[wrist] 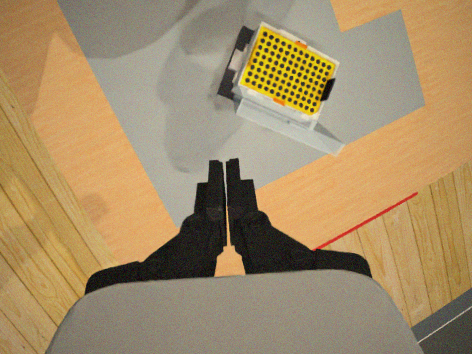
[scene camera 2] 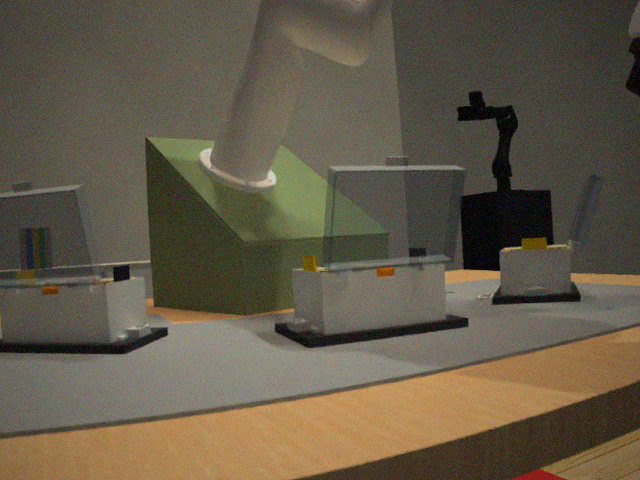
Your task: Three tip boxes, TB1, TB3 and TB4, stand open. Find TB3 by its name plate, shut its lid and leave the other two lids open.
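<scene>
TB3 is a white box on a black base, at the right in the scene view and upper right of centre in the wrist view. Its clear lid stands open along one long side. Its name plate does not show. My gripper is shut and empty, apart from the box, below and left of the lid in the wrist view; part of it shows at the scene view's right edge. The middle box and left box have their clear lids up; their plates do not show.
A grey mat lies under the boxes on the wooden table. The green wedge base of the arm stands behind the left and middle boxes. A black stand is in the background. A yellow tip rack sits in TB3.
</scene>
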